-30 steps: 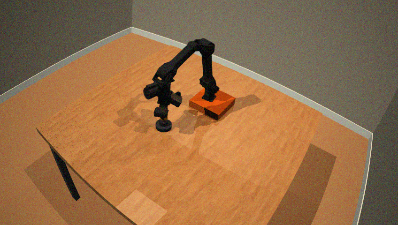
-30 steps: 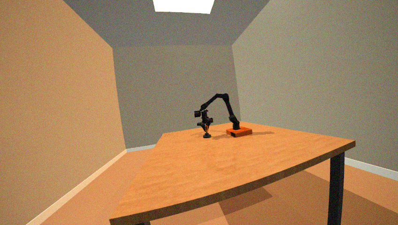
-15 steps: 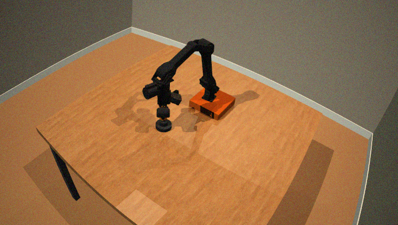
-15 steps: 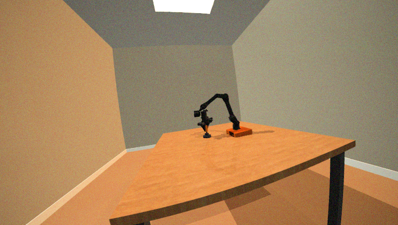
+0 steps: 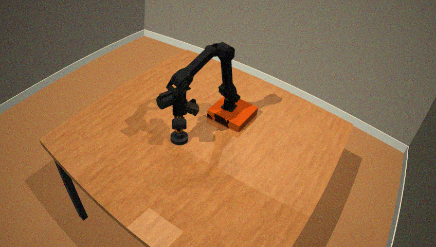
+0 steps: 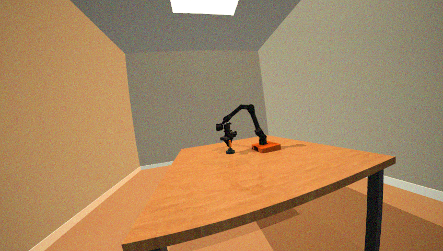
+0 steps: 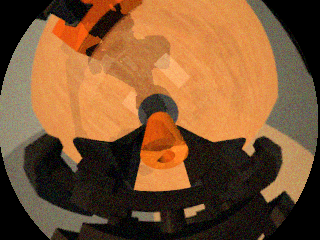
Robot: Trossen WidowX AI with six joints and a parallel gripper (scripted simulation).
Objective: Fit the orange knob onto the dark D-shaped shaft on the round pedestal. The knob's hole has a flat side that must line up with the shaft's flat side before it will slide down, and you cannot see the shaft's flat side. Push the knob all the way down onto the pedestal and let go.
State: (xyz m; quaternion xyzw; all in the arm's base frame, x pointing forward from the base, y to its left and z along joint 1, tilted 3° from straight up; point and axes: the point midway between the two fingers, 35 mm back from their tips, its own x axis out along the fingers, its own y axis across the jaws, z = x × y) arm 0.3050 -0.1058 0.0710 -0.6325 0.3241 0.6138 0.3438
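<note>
Now: gripper tip 2 cm below the orange knob. Round my gripper tip: round pedestal 4 cm below.
</note>
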